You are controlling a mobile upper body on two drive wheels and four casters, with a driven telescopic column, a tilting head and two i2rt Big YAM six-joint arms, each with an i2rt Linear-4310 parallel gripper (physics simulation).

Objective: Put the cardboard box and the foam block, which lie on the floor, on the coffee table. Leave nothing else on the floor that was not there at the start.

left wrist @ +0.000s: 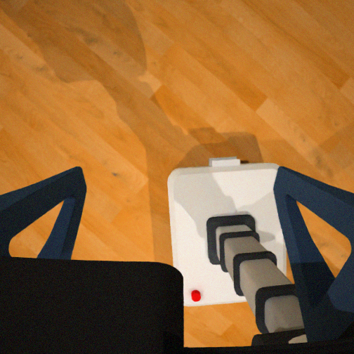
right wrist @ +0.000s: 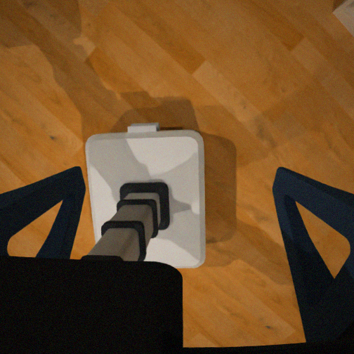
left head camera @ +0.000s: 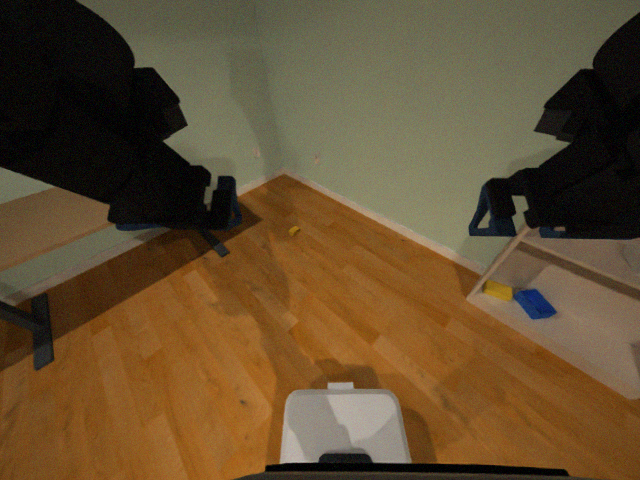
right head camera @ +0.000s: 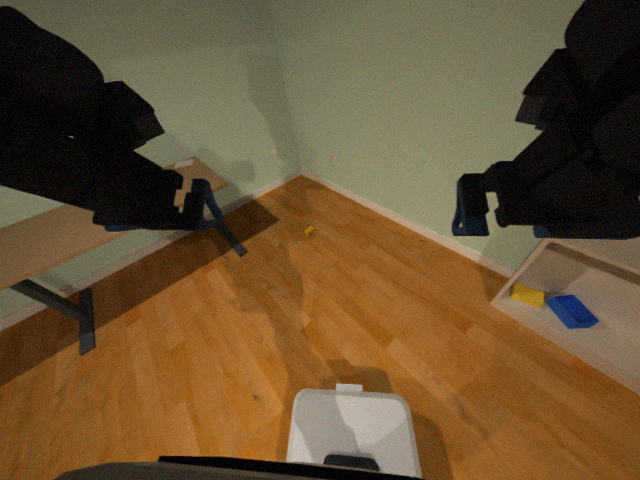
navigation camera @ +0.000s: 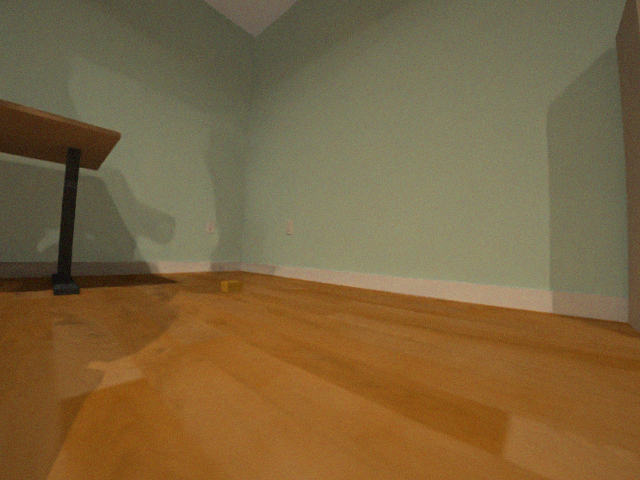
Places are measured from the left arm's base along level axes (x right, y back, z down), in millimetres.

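Pixels of known places: left gripper, between the fingertips: (left head camera: 209,220) (right head camera: 195,221); right gripper, between the fingertips: (left head camera: 504,232) (right head camera: 492,231).
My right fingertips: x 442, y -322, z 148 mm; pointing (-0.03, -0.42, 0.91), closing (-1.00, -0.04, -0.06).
For each thing: its middle in the pictures, then the offset to it from my right fingertips.
- small yellow block, middle of its body: (navigation camera: 232,286) (left head camera: 294,231) (right head camera: 309,231) dx -579, dy -1347, dz +1239 mm
- blue bin, middle of its body: (right head camera: 570,311) (left head camera: 534,303) dx +1032, dy -466, dz +1124 mm
A small yellow block (left head camera: 294,230) (right head camera: 309,230) (navigation camera: 231,285), which looks like the foam block, lies on the floor near the room corner, far ahead of both grippers. The cardboard box and the coffee table do not show in these views. My left gripper (left head camera: 178,225) (right head camera: 162,225) (left wrist: 179,177) is open, with its fingers wide apart and no thing between them, high above the floor. My right gripper (left head camera: 524,232) (right head camera: 509,230) (right wrist: 178,177) is also open and empty, high above the floor at the right.
A desk (left head camera: 46,227) (right head camera: 51,237) (navigation camera: 51,129) with dark legs stands along the left wall. At the right, a shelf unit (left head camera: 578,346) (right head camera: 594,351) holds a yellow block (left head camera: 497,290) (right head camera: 527,295) and a blue bin (left head camera: 535,303) (right head camera: 572,311) on its bottom board. Walls meet ahead.
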